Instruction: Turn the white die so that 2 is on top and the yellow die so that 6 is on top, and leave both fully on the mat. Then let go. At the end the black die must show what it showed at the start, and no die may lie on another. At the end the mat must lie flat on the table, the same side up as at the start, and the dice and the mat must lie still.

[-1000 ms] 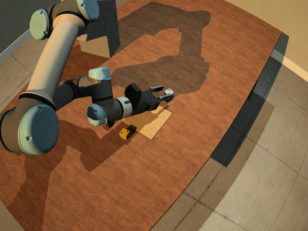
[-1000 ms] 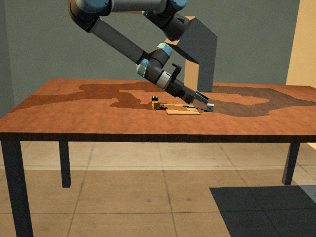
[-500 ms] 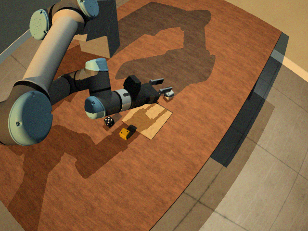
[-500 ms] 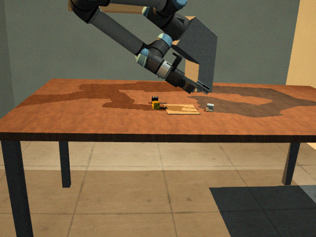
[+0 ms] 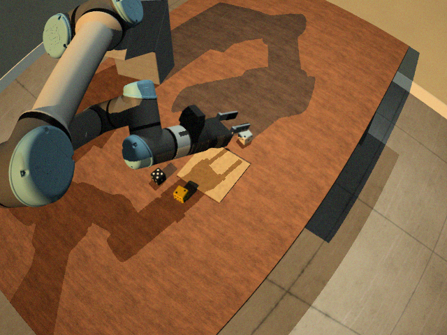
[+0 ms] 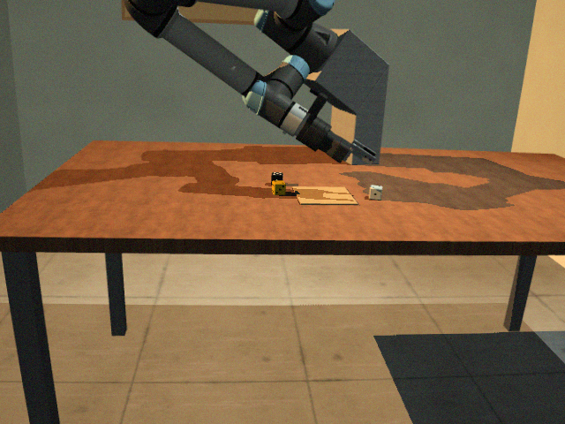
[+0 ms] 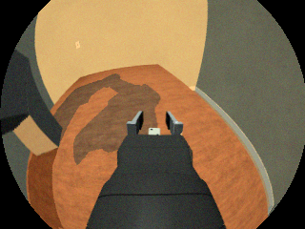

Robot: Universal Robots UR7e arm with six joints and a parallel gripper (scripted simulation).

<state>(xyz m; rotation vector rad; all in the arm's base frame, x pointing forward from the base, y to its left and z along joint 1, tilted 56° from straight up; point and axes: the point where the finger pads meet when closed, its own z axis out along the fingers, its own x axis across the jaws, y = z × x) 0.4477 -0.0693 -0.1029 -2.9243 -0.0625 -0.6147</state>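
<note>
Now: the white die 10 mm ahead of my hand, 30 mm to the left of it and 90 mm below it. The rest, counted from my hand: yellow die 30 mm behind, 210 mm to the right, 90 mm below; tan mat 10 mm behind, 100 mm to the right, 110 mm below; black die 110 mm behind, 210 mm to the right, 90 mm below.
</note>
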